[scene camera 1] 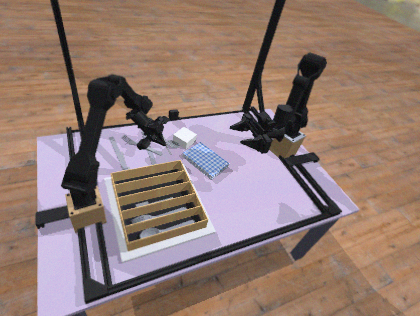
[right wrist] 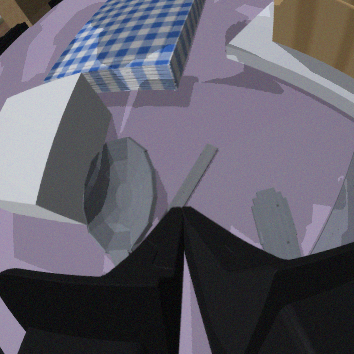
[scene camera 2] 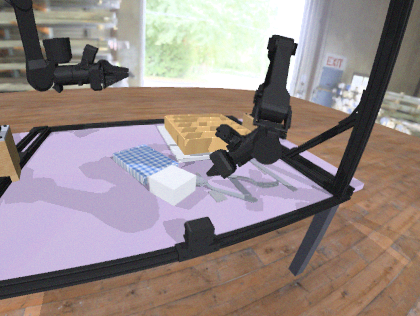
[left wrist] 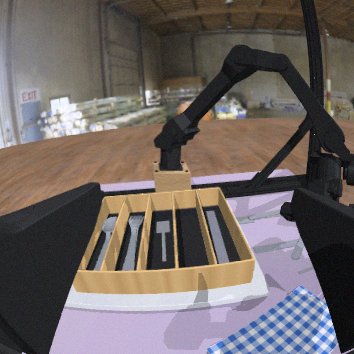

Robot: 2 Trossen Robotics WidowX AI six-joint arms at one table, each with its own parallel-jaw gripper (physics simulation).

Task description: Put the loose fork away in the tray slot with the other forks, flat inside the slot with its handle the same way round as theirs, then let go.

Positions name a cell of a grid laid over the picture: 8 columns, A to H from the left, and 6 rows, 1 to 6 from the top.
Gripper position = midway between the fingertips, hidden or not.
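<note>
Wooden cutlery tray (left wrist: E5), (right wrist: H1) visible. Left gripper (scene camera 2: C2), (scene camera 1: E3), (left wrist: E4): open, holding nothing. Right gripper (scene camera 2: D4), (right wrist: E4): shut, holding nothing.
</note>
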